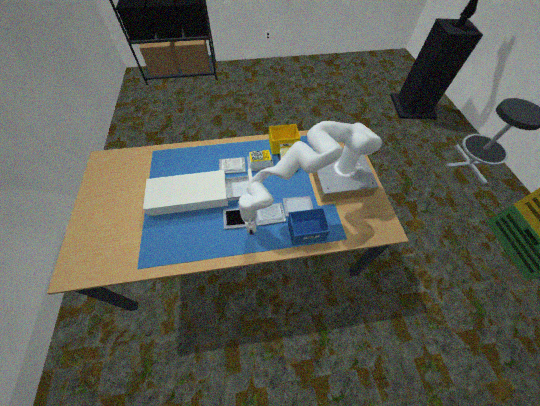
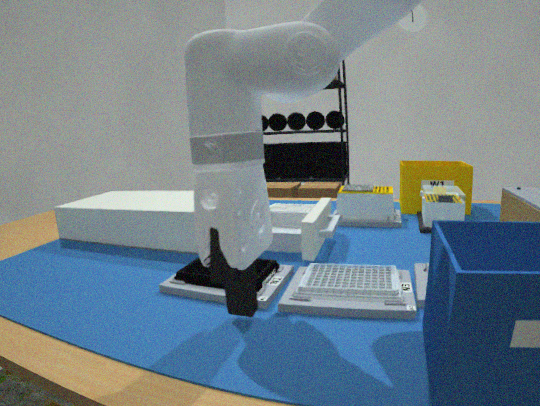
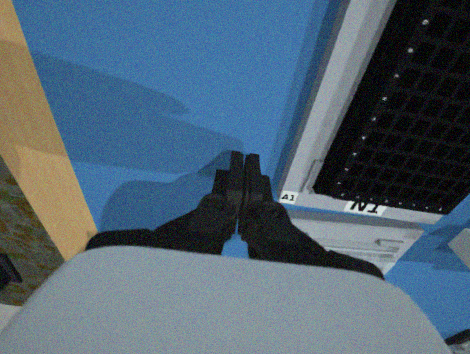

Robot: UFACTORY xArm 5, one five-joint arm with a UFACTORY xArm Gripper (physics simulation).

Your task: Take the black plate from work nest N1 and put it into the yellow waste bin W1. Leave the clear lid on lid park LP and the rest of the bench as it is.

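Places are measured from the arm's base along level axes (x ahead, y left, z up), in centimetres.
Pixels of known places: gripper, between the fingertips: (image 1: 251, 230) (image 2: 243, 312) (image 3: 241, 172); arm's base, origin of its link: (image 1: 344, 169).
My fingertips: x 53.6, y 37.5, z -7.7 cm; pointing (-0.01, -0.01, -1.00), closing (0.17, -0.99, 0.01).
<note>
Ahead of a thing's pixels: the offset from my fingertips to its top centre. "spot": to the spot under its first point.
The black plate @(dy -7.9, dx +7.5, dz +1.7 cm) (image 1: 234, 218) (image 2: 192, 272) (image 3: 410, 115) sits flat in the grey work nest N1 @(dy -7.9, dx +7.5, dz +0.8 cm) (image 2: 172, 288) (image 3: 332, 100). My gripper (image 1: 251, 231) (image 2: 242, 307) (image 3: 241, 172) is shut with nothing between its fingers. It points down over the blue mat, beside the nest on the table's front side and apart from the plate. The yellow waste bin W1 @(dy -64.3, dx -18.3, dz +11.1 cm) (image 1: 280, 146) (image 2: 411, 185) stands at the back of the bench. A pale flat holder @(dy -16.1, dx -25.9, dz +1.1 cm) (image 1: 298, 204) behind the blue bin may be lid park LP; I cannot read its label or make out the clear lid.
A blue bin @(dy -0.4, dx -29.6, dz +11.1 cm) (image 1: 308, 235) (image 2: 475, 320) stands at the front right. A white plate @(dy -10.6, dx -9.7, dz +1.7 cm) (image 1: 270, 213) (image 2: 350, 277) sits in a nest right of N1. A long white box @(spot: dy -18.9, dx +36.8, dz +7.5 cm) (image 1: 185, 192) (image 2: 125, 215) with an open drawer lies behind N1. Yellow-topped boxes stand near W1.
</note>
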